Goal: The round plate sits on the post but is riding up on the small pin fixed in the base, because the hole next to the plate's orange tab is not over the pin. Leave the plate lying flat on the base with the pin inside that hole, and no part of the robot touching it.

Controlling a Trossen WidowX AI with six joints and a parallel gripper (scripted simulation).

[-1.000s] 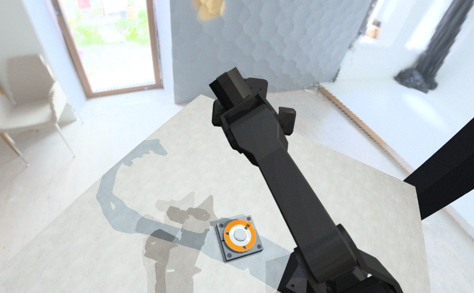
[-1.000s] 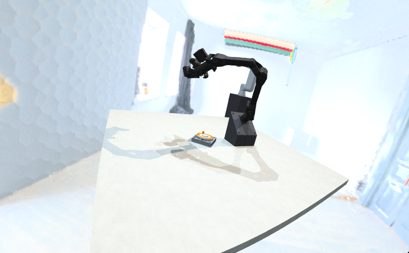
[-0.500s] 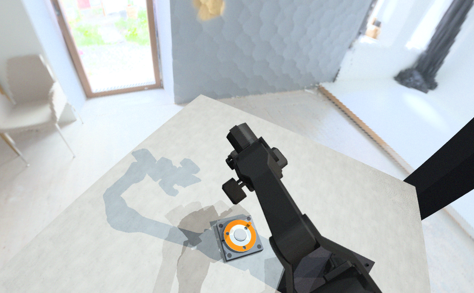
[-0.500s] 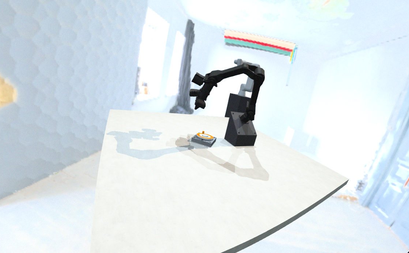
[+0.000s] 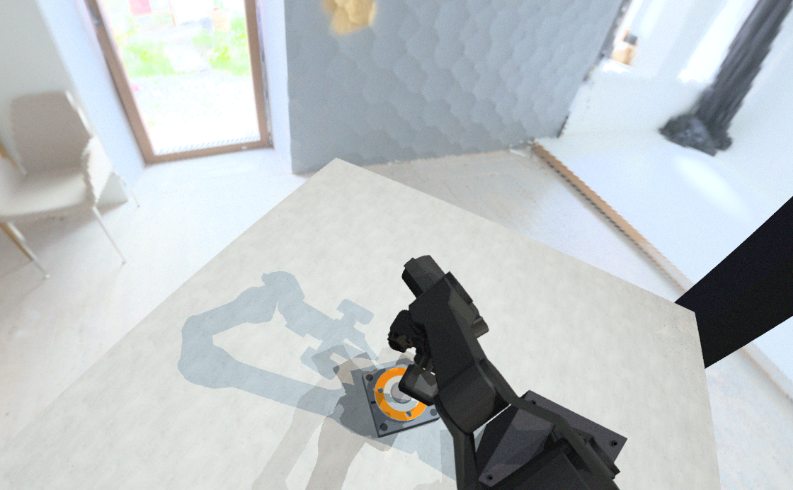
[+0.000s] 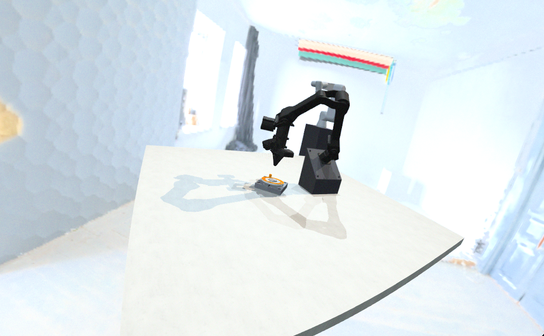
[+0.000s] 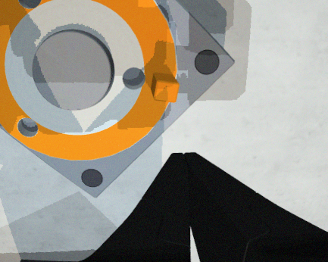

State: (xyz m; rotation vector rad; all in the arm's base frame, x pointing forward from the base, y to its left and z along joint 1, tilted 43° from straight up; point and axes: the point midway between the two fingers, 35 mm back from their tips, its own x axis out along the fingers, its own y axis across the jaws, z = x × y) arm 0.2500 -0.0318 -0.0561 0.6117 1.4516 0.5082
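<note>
The round orange plate is 5 cm below my gripper tip, 2 cm to the left of it and 2 cm ahead of it. Also, from my gripper tip: grey square base: 7 cm below, 5 cm to the left, 3 cm ahead.
</note>
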